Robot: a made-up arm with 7 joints.
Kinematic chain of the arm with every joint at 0, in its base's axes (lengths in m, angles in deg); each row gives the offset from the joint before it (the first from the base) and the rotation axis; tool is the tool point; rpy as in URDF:
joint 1: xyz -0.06 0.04 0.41 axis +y
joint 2: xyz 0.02 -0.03 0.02 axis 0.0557 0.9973 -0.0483
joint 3: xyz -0.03 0 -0.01 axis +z
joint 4: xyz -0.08 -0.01 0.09 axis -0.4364 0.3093 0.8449
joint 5: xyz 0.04 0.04 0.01 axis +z
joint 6: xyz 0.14 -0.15 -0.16 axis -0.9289 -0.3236 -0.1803
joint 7: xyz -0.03 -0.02 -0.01 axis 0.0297 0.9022 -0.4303
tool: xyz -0.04 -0.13 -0.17 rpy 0 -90 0
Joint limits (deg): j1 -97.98..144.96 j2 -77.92..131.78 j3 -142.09..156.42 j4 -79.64..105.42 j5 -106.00..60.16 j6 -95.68..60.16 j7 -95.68..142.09
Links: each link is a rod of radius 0.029 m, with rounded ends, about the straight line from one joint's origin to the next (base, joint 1, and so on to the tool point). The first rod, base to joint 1, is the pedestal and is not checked.
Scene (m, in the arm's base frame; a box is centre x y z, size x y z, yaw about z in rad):
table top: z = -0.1
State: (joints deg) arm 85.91 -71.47 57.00 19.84 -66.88 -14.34 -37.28
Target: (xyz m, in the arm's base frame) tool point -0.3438 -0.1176 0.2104
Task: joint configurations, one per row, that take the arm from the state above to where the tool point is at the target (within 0.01 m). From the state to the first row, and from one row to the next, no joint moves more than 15 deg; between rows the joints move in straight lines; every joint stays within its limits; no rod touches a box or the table.
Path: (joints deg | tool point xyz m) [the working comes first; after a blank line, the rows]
Joints at the target: 93.90 -61.66 38.01 -17.38 -82.15 -37.15 -13.75
Straight joint move there: clear.

1: 88.57 -68.20 50.67 7.43 -71.97 -21.94 -29.44 | -0.0904 -0.2913 0.1285
2: 91.24 -64.93 44.34 -4.98 -77.06 -29.55 -21.59 | -0.2477 -0.2297 0.1568
3: 93.90 -61.66 38.01 -17.38 -82.15 -37.15 -13.75 | -0.3438 -0.1176 0.2104

